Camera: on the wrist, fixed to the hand. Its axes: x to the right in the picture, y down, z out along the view.
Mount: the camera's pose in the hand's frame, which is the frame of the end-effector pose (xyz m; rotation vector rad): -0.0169 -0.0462 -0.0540 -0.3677 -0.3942 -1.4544
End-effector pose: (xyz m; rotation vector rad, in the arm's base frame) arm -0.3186 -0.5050 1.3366 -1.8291 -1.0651 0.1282
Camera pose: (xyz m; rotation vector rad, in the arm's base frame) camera -0.3296 -0.5478 1.3947 -0.9079 -2.5498 -0.6269
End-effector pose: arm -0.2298 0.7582 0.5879 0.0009 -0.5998 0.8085
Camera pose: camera -0.1803 0.7265 0.5446 0.2388 -0.9023 -0.7349
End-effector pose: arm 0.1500 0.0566 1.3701 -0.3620 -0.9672 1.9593
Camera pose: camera 0.2182 0.0827 1.3675 0.4788 -1.2826 0.5097
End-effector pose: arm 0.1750 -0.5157 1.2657 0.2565 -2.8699 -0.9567
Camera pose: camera 0.2056 -0.5804 1.2801 -1.6146 1.5113 1.1313
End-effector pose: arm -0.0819 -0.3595 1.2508 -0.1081 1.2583 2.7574
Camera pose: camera -0.0582 -0.3714 1.1828 -0.3224 0.2495 1.5303
